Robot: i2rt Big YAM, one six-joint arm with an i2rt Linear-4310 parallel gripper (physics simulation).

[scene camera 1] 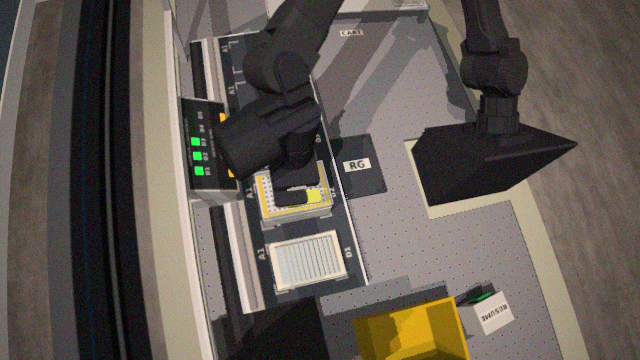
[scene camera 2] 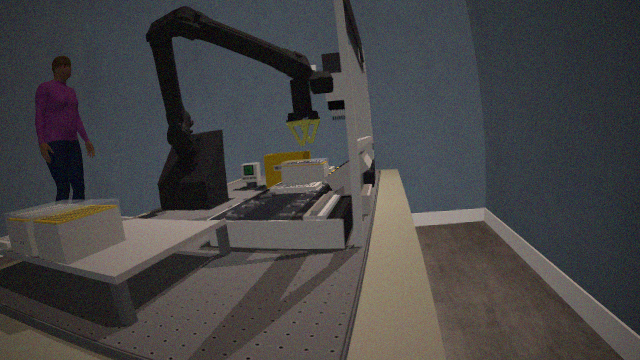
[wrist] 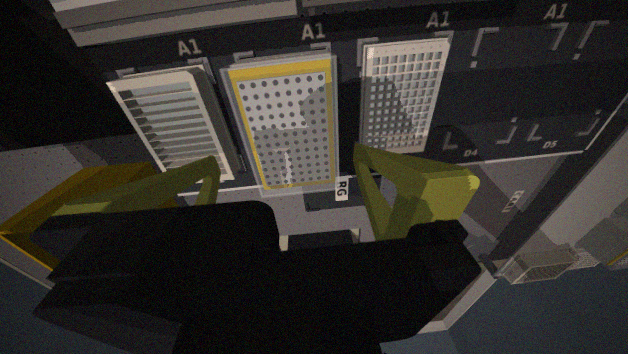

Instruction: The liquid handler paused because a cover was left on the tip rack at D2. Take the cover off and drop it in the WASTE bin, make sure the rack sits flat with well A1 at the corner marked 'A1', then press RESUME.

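Frame: origin at the arm's base, x ahead, y left, z up, level; centimetres.
Seen in the pictures: gripper, fingertip midpoint: (scene camera 1: pixel 288 179) (scene camera 2: pixel 307 144) (wrist: pixel 286 157); arm's base at its link origin: (scene camera 1: pixel 496 136) (scene camera 2: pixel 191 154).
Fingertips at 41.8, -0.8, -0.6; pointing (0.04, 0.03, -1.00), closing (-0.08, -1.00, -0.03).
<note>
Offsets run from my fingertips to a thing's middle, as dx, dy, dz. "*": to the spot under its first point.
The tip rack @[-1.1, +0.1, -5.9] (scene camera 1: pixel 267 195) (scene camera 2: pixel 304 172) (wrist: pixel 282 107), with a yellow border and a grid of holes, stands at D2. A clear cover @[* -7.3, +0.2, -4.7] (wrist: pixel 300 192) shows as a see-through rim around its top, with a bright streak of reflection. The printed A1 mark @[* +6.7, -3.4, -11.7] (wrist: pixel 313 32) is beyond the rack's top right corner in the wrist view; I cannot tell which well is A1. My gripper (scene camera 2: pixel 304 144) (wrist: pixel 286 157) is open and empty, a little above the rack, with its fingers on either side of it in the wrist view. The yellow WASTE bin @[-14.5, +31.9, -10.3] (scene camera 1: pixel 412 330) (scene camera 2: pixel 272 170) and the RESUME box @[-31.3, +32.4, -11.8] (scene camera 1: pixel 495 312) (scene camera 2: pixel 251 171) stand beyond D1.
A slotted reservoir @[-0.6, +12.6, -10.2] (scene camera 1: pixel 307 260) (wrist: pixel 167 117) stands at D1, close beside the rack. A white well plate @[-1.5, -12.2, -11.0] (scene camera 2: pixel 297 187) (wrist: pixel 405 95) stands at D3. The status panel @[* +14.9, -4.5, -3.7] (scene camera 1: pixel 200 182) shows green at D1 to D3. The handler's upright frame @[* +16.2, -44.6, -3.0] (scene camera 2: pixel 354 165) rises beside my arm. A dark RG pad @[-17.6, -5.8, -16.3] (scene camera 1: pixel 360 185) lies off the deck.
</note>
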